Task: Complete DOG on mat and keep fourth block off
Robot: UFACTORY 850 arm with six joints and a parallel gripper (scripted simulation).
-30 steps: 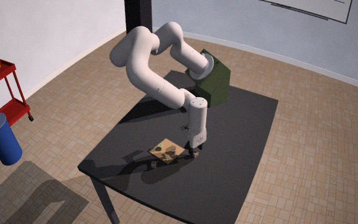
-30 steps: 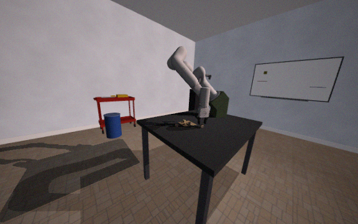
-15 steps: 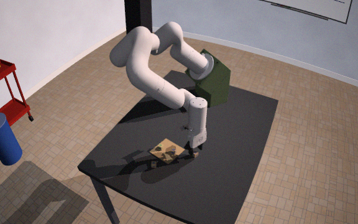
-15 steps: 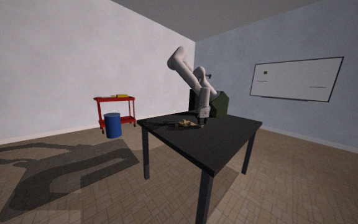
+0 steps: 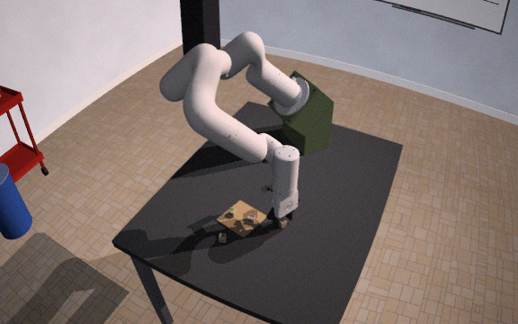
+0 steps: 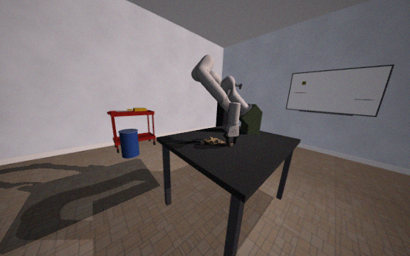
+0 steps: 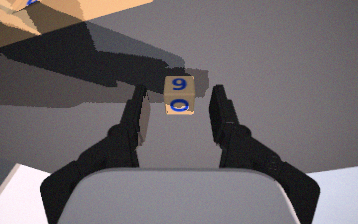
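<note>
The wooden block is 20 mm below my hand. From my hand the other things lie so: tan mat (40 mm ahead, 150 mm to the right, 30 mm below).
</note>
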